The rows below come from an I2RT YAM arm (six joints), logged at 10 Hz.
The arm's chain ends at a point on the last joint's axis. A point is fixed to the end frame.
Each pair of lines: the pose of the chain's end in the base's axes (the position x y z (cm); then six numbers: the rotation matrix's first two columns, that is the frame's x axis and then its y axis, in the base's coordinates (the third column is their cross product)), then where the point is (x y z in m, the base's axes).
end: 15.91, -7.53, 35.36, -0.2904, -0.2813, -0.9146, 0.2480, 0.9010, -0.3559
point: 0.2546 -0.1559 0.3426
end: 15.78, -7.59, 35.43, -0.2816, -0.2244, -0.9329, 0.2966, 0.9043, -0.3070
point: 0.2498 -0.1602 0.3414
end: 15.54, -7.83, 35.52, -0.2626, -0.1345, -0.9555, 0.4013, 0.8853, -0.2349
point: 0.2387 -0.1709 0.3401
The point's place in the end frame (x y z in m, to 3 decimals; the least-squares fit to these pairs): 0.005 -0.045 0.117
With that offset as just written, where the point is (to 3 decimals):
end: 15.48, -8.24, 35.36, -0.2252, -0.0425, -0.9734, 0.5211, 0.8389, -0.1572
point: 0.227 -0.184 0.336
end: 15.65, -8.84, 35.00, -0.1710, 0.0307, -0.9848, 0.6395, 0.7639, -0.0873
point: 0.215 -0.198 0.331
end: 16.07, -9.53, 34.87, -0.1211, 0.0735, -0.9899, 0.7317, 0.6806, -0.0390
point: 0.206 -0.211 0.330
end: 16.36, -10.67, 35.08, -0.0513, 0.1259, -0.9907, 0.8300, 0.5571, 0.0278
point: 0.191 -0.227 0.329
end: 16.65, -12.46, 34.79, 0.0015, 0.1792, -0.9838, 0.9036, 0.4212, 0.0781
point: 0.176 -0.247 0.321
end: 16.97, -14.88, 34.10, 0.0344, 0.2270, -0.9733, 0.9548, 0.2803, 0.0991
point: 0.161 -0.269 0.307
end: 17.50, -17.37, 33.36, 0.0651, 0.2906, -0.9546, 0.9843, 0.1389, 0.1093
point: 0.150 -0.289 0.292
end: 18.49, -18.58, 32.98, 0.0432, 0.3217, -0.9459, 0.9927, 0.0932, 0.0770
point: 0.154 -0.299 0.285
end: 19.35, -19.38, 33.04, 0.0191, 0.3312, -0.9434, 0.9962, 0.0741, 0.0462
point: 0.159 -0.306 0.285
